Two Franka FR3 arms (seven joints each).
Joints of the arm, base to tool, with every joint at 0 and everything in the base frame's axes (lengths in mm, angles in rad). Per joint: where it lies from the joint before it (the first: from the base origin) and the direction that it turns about. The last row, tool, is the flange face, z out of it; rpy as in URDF.
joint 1: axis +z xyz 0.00 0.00 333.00
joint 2: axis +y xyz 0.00 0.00 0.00
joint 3: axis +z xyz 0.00 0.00 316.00
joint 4: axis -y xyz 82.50 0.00 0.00
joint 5: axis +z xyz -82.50 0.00 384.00
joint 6: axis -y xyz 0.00 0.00 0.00
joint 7: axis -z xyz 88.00 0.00 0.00
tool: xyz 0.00 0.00 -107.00 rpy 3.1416 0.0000 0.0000
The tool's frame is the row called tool.
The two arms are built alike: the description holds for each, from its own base.
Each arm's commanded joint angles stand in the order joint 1, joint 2, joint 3, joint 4, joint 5, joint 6, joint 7.
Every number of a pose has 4 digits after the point.
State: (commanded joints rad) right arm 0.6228 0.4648 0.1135 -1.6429 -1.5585 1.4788 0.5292; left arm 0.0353 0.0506 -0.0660 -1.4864 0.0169 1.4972 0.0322
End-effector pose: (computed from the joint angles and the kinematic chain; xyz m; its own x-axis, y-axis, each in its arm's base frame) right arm 0.5680 0.3442 0.4077 0.8026 0.5964 -0.0085 0.0154 -0.0065 0.9999; left arm 0.5628 -0.0143 0.6295 0.9973 -0.0616 -0.0401 -0.0622 -0.9980 -0.0123
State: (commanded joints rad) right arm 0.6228 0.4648 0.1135 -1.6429 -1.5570 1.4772 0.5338; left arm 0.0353 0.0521 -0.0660 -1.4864 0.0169 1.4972 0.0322
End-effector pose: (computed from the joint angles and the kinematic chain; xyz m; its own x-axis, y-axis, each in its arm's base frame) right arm 0.5679 0.3440 0.4077 0.8040 0.5947 -0.0040 0.0121 -0.0095 0.9999; left arm 0.5633 -0.0143 0.6287 0.9972 -0.0616 -0.0416 -0.0622 -0.9980 -0.0121
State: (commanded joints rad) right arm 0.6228 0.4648 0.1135 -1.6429 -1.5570 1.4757 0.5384; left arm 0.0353 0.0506 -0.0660 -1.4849 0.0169 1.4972 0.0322
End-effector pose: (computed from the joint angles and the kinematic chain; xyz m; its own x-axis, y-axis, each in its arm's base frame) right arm 0.5678 0.3438 0.4078 0.8048 0.5936 0.0005 0.0079 -0.0116 0.9999; left arm 0.5629 -0.0143 0.6302 0.9974 -0.0616 -0.0386 -0.0622 -0.9980 -0.0123
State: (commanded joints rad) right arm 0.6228 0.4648 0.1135 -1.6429 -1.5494 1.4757 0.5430; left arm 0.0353 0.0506 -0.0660 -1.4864 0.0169 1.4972 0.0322
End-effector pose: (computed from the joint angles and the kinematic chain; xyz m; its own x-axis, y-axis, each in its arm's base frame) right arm 0.5675 0.3435 0.4070 0.8071 0.5904 0.0044 0.0086 -0.0192 0.9998; left arm 0.5628 -0.0143 0.6295 0.9973 -0.0616 -0.0401 -0.0622 -0.9980 -0.0123
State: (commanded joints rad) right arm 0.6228 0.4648 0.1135 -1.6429 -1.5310 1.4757 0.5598; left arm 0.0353 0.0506 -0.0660 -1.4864 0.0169 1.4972 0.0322
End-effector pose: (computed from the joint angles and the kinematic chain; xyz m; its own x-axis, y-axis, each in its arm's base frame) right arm 0.5666 0.3429 0.4052 0.8128 0.5822 0.0191 0.0056 -0.0406 0.9992; left arm 0.5628 -0.0143 0.6295 0.9973 -0.0616 -0.0401 -0.0622 -0.9980 -0.0123
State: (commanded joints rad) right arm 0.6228 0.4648 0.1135 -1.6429 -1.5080 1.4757 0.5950; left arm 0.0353 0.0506 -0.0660 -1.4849 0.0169 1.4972 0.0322
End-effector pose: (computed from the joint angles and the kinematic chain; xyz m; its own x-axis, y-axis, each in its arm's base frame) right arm 0.5654 0.3422 0.4029 0.8200 0.5701 0.0515 -0.0103 -0.0753 0.9971; left arm 0.5629 -0.0143 0.6302 0.9974 -0.0616 -0.0386 -0.0622 -0.9980 -0.0123
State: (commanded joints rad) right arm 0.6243 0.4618 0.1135 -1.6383 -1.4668 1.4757 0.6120; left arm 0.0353 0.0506 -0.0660 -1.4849 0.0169 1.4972 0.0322
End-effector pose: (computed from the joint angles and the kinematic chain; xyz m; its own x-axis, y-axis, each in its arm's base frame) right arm 0.5632 0.3423 0.4029 0.8319 0.5504 0.0704 -0.0078 -0.1152 0.9933; left arm 0.5629 -0.0143 0.6302 0.9974 -0.0616 -0.0386 -0.0622 -0.9980 -0.0123
